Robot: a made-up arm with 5 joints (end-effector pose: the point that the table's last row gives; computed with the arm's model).
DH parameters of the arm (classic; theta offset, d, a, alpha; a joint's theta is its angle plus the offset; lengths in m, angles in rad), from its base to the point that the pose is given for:
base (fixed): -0.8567 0 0.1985 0
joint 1: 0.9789 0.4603 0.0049 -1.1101
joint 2: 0 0.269 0.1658 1.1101
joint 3: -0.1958 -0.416 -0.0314 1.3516
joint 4: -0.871 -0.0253 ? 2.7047
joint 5: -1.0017 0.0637 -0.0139 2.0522
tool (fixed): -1.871 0.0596 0 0
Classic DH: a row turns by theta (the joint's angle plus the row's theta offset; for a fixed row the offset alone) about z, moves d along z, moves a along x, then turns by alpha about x.
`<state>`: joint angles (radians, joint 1 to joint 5).
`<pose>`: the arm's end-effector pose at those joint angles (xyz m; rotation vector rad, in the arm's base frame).
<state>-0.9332 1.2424 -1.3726 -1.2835 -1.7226</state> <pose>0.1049 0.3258 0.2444 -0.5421 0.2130 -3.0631</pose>
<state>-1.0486 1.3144 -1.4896 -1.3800 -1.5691</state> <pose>0.1515 0.3225 0.2563 0.6682 -0.4006 2.7327</pose>
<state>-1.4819 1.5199 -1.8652 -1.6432 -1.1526</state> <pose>0.2955 0.2696 0.2837 0.6318 -0.6778 1.5752</pose>
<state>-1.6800 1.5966 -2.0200 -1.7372 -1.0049</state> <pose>0.3471 0.2345 0.2964 0.5276 -0.7025 1.1395</pose>
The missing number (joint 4, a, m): 0.0784
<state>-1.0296 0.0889 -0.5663 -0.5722 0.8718</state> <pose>0.4707 -0.1116 0.0789 0.4145 -1.7226 2.0586</pose>
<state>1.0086 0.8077 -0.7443 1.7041 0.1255</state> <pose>-0.2065 -0.1328 0.1426 0.6542 -0.7210 -0.2416</pose>
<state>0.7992 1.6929 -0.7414 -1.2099 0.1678</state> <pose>-0.2839 -0.4099 0.3941 -2.7647 -0.0335 -0.9253</pose>
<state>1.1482 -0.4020 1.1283 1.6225 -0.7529</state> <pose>-0.0147 0.1989 0.2241 2.3857 0.2079 1.4739</pose>
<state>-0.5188 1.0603 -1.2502 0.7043 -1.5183</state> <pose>-0.0533 0.1447 0.1397 0.0852 -0.9085 -1.0682</pose>
